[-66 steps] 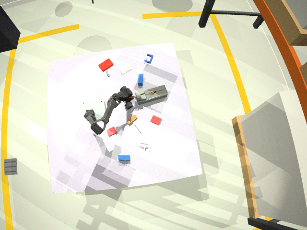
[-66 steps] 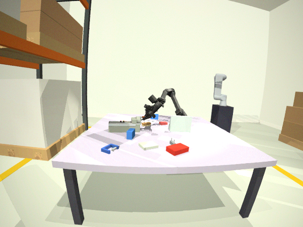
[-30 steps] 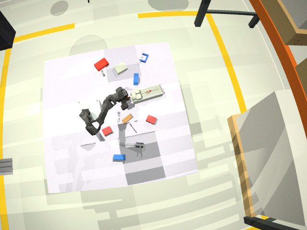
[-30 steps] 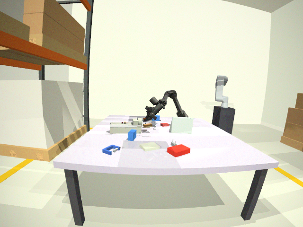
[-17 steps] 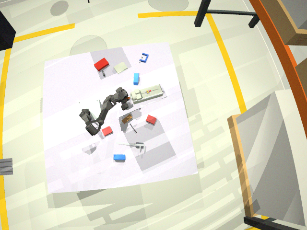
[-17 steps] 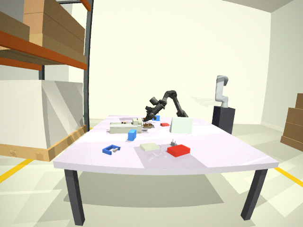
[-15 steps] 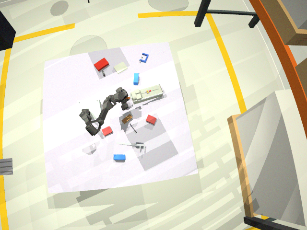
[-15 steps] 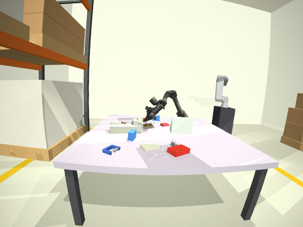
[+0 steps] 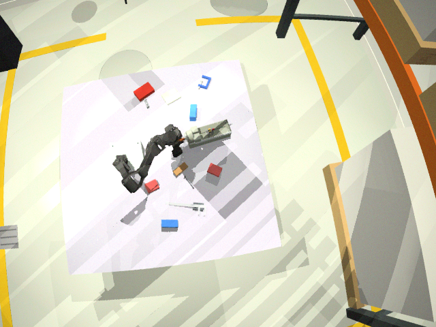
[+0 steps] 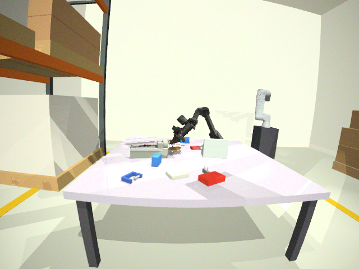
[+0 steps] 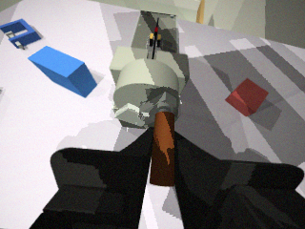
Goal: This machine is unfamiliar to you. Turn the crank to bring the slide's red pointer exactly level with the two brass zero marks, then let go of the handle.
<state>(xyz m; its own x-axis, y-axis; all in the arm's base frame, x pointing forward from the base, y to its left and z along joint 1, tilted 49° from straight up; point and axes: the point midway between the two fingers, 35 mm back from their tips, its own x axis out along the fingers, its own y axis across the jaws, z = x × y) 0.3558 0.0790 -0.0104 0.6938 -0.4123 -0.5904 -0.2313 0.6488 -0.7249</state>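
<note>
Now: gripper tip 1 cm to the right of the crank and 1 cm below it. From my gripper tip the other things lie so: red pointer (18 cm ahead, 6 cm to the left, 1 cm below); orange-brown crank handle (2 cm behind, 2 cm above); brown block (15 cm to the right, 8 cm below, 3 cm behind).
</note>
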